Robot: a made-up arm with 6 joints. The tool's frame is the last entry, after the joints. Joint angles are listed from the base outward. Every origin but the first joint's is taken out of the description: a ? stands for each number. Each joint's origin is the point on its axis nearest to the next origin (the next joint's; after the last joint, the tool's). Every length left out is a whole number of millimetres.
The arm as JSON. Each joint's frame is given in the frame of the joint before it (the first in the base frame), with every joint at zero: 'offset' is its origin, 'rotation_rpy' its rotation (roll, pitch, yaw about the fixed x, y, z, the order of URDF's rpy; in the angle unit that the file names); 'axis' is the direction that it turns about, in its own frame. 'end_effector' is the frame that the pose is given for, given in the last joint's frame.
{
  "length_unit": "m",
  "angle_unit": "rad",
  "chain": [
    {
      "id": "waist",
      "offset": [
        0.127,
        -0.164,
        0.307
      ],
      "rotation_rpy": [
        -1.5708,
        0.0,
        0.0
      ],
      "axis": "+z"
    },
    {
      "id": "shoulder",
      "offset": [
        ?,
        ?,
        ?
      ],
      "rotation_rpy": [
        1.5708,
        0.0,
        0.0
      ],
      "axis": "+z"
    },
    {
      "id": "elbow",
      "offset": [
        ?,
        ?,
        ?
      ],
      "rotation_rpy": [
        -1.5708,
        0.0,
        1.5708
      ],
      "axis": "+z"
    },
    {
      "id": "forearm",
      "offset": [
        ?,
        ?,
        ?
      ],
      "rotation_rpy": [
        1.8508,
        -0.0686,
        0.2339
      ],
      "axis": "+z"
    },
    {
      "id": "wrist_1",
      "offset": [
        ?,
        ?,
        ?
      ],
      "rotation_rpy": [
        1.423,
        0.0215,
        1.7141
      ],
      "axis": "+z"
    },
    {
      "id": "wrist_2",
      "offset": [
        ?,
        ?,
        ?
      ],
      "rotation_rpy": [
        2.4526,
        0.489,
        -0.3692
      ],
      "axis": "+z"
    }
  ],
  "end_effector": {
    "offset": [
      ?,
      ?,
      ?
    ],
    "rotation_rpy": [
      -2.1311,
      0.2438,
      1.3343
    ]
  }
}
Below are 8 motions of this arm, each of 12 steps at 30 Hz.
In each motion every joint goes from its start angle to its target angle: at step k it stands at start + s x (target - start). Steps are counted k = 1, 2, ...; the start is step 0. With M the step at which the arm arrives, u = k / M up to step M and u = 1 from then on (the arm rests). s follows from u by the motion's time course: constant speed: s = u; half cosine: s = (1 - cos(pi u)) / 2; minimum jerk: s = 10 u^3 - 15 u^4 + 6 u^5.
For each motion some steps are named. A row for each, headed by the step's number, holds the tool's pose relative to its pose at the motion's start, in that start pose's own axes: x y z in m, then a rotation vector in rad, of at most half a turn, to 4 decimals.
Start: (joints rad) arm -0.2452 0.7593 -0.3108 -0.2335 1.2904 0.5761
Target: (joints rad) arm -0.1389 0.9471 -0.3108 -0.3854 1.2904 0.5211
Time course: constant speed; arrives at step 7
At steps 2, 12:
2: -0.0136 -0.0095 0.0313 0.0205 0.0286 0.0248
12: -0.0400 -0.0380 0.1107 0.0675 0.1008 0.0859

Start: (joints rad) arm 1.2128 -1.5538 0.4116 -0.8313 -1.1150 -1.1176
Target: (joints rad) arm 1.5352 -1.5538 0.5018 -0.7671 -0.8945 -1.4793
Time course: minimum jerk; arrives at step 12
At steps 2, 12:
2: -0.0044 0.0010 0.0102 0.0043 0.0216 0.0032
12: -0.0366 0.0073 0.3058 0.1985 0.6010 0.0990

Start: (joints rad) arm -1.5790 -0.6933 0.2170 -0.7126 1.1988 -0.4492
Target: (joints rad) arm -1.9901 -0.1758 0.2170 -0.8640 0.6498 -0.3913
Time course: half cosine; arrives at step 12
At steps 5, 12:
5: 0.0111 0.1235 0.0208 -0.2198 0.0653 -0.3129
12: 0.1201 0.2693 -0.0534 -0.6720 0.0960 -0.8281

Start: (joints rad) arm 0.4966 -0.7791 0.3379 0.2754 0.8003 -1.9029
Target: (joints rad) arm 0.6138 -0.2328 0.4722 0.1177 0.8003 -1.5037
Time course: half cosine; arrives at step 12
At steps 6, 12:
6: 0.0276 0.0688 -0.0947 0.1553 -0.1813 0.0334
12: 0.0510 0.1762 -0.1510 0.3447 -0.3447 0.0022

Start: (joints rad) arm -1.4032 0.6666 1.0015 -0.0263 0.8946 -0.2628
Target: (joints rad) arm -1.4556 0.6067 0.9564 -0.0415 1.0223 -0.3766
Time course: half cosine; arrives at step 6
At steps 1, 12:
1: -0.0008 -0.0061 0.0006 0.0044 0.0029 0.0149
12: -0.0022 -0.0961 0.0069 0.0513 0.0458 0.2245

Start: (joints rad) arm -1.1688 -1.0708 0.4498 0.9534 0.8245 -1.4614
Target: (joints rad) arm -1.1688 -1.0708 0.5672 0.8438 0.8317 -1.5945
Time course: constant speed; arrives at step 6
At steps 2, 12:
2: -0.0101 -0.0182 0.0001 -0.0214 0.0011 0.0617
12: -0.0266 -0.0559 0.0015 -0.0678 0.0043 0.1830

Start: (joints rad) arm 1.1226 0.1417 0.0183 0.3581 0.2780 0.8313
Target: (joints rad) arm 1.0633 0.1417 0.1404 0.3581 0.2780 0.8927
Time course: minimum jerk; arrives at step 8
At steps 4, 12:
4: 0.0158 0.0306 0.0177 -0.0049 0.0252 -0.0666
12: 0.0343 0.0605 0.0339 -0.0111 0.0496 -0.1338

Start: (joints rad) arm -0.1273 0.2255 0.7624 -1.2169 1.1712 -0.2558
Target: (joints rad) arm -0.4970 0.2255 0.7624 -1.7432 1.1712 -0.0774
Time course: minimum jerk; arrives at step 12
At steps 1, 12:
1: 0.0005 0.0000 -0.0018 -0.0021 -0.0047 -0.0002
12: 0.2142 -0.0698 -0.2397 -0.3792 -0.9335 0.0320

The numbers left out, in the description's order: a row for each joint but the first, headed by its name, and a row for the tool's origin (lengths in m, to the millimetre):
shoulder: 0.031 0.043 0.0
elbow: 0.098 -0.247 0.0
forearm: -0.044 -0.184 0.0
wrist_1: -0.046 0.186 0.0
wrist_2: -0.177 0.016 0.0
tool: 0.086 -0.395 0.0

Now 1 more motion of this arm.
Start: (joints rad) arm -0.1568 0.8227 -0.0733 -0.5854 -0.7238 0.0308
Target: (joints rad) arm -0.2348 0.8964 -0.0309 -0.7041 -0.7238 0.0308
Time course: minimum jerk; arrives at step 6
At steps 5, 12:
5: 0.0205 0.0599 0.0599 -0.0391 0.0691 -0.1297
12: 0.0215 0.0622 0.0620 -0.0406 0.0714 -0.1346

